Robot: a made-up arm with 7 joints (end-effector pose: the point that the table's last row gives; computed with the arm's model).
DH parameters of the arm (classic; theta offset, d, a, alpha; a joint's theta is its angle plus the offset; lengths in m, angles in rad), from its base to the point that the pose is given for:
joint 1: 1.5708 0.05 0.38 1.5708
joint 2: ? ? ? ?
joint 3: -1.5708 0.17 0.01 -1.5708
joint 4: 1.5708 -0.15 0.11 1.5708
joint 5: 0 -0.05 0.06 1.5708
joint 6: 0 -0.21 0.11 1.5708
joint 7: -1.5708 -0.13 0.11 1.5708
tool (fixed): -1.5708 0.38 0 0
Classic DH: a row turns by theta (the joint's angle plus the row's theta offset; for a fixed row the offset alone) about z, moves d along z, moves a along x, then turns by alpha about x.
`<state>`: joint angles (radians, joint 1 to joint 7).
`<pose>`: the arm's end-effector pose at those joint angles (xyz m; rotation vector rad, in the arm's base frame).
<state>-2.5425 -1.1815 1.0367 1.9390 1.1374 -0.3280 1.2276</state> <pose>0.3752 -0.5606 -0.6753 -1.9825 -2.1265 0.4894</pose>
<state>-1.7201 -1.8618 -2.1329 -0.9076 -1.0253 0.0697 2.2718</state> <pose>0.2804 0.5348 0.1142 -0.6722 -0.3084 0.0243</pose>
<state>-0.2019 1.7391 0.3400 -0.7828 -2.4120 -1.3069 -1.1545</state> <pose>0.1861 0.0111 0.2055 1.0685 0.4458 -1.8550</pose>
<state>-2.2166 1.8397 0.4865 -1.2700 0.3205 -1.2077 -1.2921</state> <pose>-0.1640 -0.4394 0.3024 0.8041 -2.3287 0.5584</pose>
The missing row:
joint 2: 0 0.07 0.36 -1.5708
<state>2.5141 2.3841 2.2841 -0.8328 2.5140 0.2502 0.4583</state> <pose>-0.2476 0.5872 0.4101 -0.5790 -0.2119 0.4821</pose>
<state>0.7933 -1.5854 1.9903 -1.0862 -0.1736 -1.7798 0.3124</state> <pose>-0.5605 0.0979 -0.6168 2.4209 -0.8493 -1.4604</pose>
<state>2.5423 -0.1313 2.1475 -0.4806 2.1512 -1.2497 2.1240</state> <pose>-0.6430 -0.0621 0.4440 -0.7945 -0.6164 -0.4272</pose>
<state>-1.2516 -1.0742 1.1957 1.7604 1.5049 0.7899 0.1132</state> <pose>0.9621 -0.2012 -0.2782 -0.6860 1.3316 -1.7838</pose>
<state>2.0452 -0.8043 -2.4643 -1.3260 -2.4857 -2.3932 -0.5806</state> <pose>-0.8877 -0.6095 -0.3304 -1.7790 -0.0359 2.2902</pose>
